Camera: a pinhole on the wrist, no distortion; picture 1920 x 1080 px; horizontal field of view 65.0 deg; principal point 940.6 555.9 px. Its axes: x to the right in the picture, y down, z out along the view. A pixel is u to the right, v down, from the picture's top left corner.
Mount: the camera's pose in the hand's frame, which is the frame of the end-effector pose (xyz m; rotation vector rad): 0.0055 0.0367 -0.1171 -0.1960 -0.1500 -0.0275
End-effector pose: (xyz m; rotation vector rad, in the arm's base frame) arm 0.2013 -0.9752 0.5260 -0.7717 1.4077 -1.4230
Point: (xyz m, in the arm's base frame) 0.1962 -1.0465 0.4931
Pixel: outside the picture
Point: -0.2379 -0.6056 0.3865
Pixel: behind the camera
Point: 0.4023 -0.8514 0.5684
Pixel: 104.0 109.5
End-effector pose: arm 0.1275 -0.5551 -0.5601 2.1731 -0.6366 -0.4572
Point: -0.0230 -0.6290 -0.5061
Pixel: 556.4 845.3
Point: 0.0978 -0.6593 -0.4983
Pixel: 1369.8 982.9
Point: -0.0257 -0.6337 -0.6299
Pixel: 773.4 228.1
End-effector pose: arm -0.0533 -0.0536 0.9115 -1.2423 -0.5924 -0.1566
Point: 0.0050 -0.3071 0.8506
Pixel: behind the camera
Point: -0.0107 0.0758 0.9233
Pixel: 1620.8 369.6
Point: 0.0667 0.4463 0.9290
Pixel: 1747.9 750.1
